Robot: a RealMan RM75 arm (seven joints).
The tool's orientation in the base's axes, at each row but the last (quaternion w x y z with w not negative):
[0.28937, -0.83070, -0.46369, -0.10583]
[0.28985, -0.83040, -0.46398, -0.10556]
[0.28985, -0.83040, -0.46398, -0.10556]
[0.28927, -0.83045, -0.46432, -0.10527]
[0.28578, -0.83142, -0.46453, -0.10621]
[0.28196, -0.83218, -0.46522, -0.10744]
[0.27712, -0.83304, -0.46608, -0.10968]
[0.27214, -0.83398, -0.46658, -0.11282]
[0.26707, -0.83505, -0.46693, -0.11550]
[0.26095, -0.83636, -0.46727, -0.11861]
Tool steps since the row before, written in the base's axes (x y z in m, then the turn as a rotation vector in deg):
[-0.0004, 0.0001, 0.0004, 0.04, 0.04, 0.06]
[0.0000, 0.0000, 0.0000, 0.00, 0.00, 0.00]
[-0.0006, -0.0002, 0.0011, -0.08, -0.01, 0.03]
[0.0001, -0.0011, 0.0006, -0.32, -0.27, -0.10]
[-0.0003, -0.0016, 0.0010, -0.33, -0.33, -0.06]
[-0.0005, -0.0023, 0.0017, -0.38, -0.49, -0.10]
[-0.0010, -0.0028, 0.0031, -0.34, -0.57, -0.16]
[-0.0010, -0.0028, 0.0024, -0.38, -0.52, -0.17]
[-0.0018, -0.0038, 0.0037, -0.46, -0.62, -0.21]
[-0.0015, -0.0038, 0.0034, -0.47, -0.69, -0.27]
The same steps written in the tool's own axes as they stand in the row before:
[0.0000, -0.0005, -0.0002, 0.08, -0.01, -0.03]
[0.0000, 0.0000, 0.0000, 0.00, 0.00, 0.00]
[0.0000, -0.0008, -0.0010, -0.04, -0.07, -0.02]
[-0.0005, 0.0003, -0.0011, -0.41, -0.12, -0.05]
[-0.0009, 0.0000, -0.0017, -0.44, -0.12, -0.11]
[-0.0012, -0.0001, -0.0027, -0.60, -0.08, -0.17]
[-0.0012, -0.0008, -0.0041, -0.66, 0.01, -0.16]
[-0.0015, -0.0005, -0.0035, -0.65, -0.04, -0.13]
[-0.0021, -0.0012, -0.0051, -0.79, -0.05, -0.14]
[-0.0020, -0.0007, -0.0049, -0.87, -0.01, -0.13]

